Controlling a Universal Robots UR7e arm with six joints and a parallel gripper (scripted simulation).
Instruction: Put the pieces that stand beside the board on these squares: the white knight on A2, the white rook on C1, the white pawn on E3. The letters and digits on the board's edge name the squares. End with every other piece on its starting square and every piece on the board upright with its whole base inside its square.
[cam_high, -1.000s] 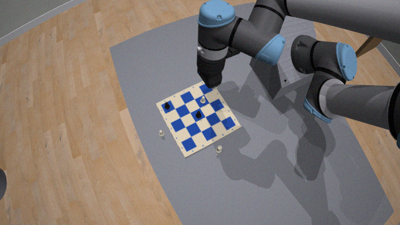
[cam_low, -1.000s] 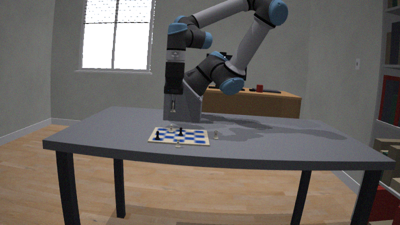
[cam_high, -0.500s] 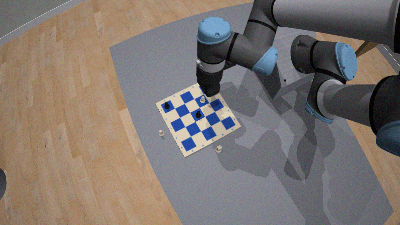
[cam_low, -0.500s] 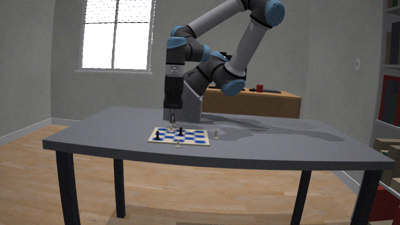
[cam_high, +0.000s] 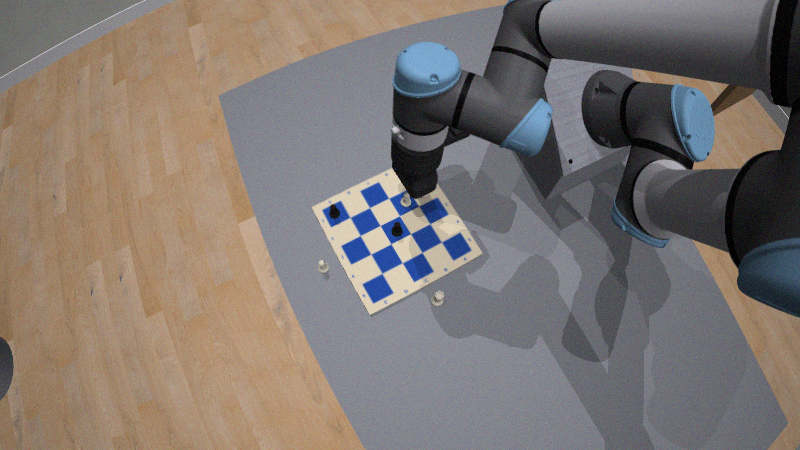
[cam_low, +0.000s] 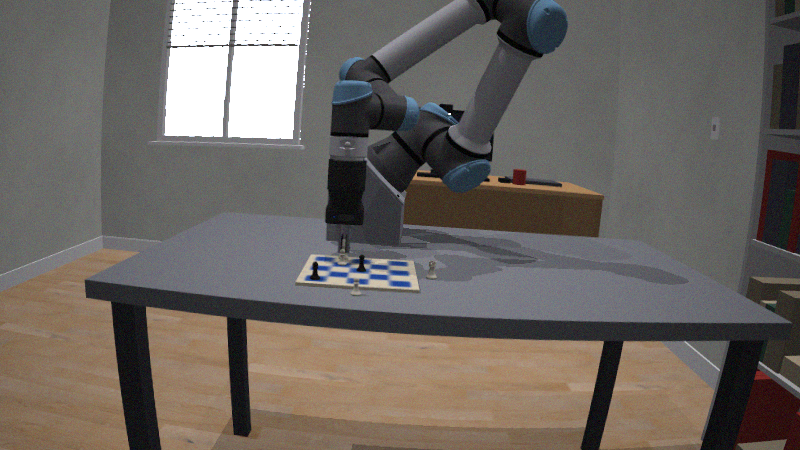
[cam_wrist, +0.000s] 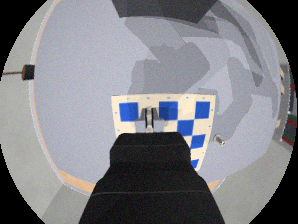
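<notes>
My hand is 2 cm above the white knight. The rest, counted from my hand: white rook: 7 cm ahead, 18 cm to the left, 3 cm below; then chessboard: 7 cm ahead, 4 cm to the left, 4 cm below.
</notes>
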